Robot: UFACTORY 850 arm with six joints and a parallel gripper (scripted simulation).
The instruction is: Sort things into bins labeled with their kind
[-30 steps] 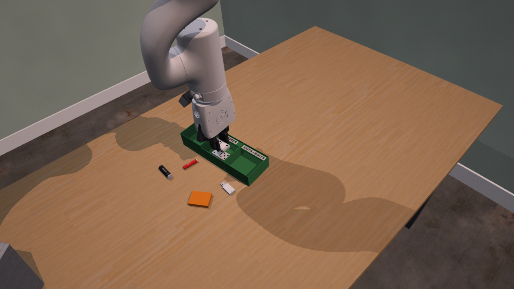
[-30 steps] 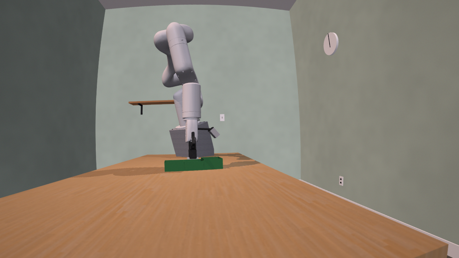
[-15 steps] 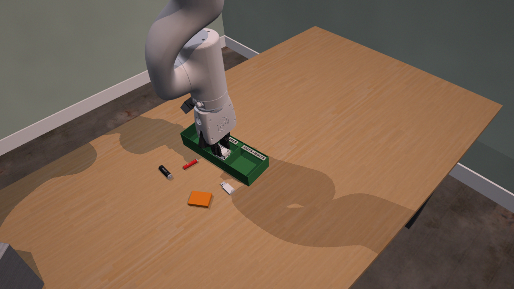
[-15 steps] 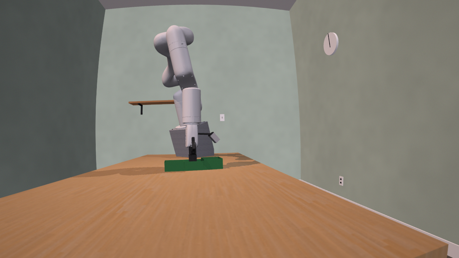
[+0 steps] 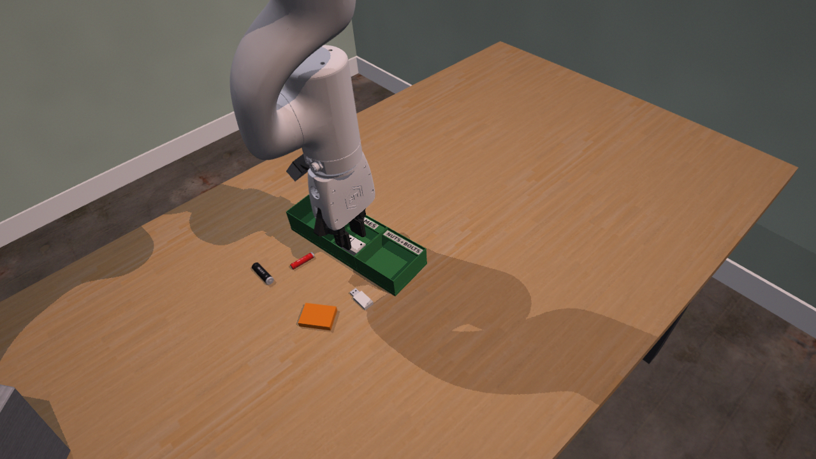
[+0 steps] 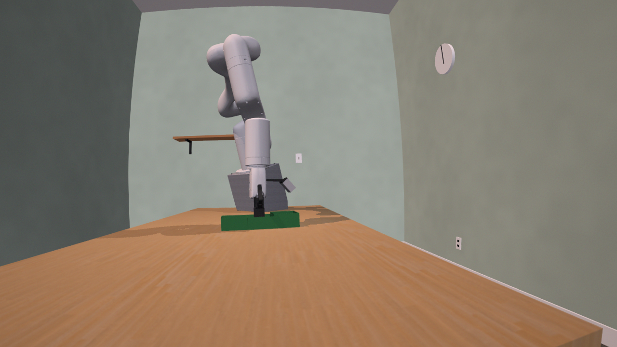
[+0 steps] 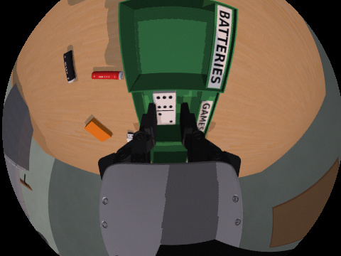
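Right now my hand is 2 cm above the green bin row and 1 cm short of it. Also, from my hand: orange flat block 13 cm behind, 7 cm to the right, 4 cm below; red battery 8 cm behind, 4 cm to the left, 4 cm below; white USB stick 9 cm to the right, 6 cm behind, 4 cm below.
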